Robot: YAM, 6 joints.
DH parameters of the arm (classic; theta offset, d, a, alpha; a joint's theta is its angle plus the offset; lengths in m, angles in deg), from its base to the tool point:
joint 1: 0 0.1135 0.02 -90
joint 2: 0 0 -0.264 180
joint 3: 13.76 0 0.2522 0
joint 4: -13.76 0 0.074 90
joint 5: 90 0 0 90
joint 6: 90 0.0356 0 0
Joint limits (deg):
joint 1: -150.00..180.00
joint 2: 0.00..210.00
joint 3: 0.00..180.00
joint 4: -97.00..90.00
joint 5: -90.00..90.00
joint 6: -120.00..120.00
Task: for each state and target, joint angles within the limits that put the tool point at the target. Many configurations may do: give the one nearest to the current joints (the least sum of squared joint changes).
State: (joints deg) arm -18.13 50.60 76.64 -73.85 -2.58 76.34
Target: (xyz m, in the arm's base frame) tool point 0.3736 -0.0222 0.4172
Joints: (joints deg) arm -3.74 96.90 106.88 -43.14 -3.60 76.34
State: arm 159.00 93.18 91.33 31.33 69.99 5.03
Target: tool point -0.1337 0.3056 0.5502
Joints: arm 119.29 95.23 107.70 32.84 67.44 5.03
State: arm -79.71 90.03 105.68 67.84 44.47 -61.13
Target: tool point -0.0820 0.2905 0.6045
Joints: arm -78.55 48.45 137.60 62.87 39.60 -61.13
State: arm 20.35 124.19 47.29 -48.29 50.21 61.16
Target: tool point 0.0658 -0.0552 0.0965
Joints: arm -19.23 108.05 19.81 -76.07 58.81 61.16
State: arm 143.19 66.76 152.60 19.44 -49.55 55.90
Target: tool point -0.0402 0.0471 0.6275
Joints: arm 109.22 55.24 103.08 -0.06 -39.11 55.90
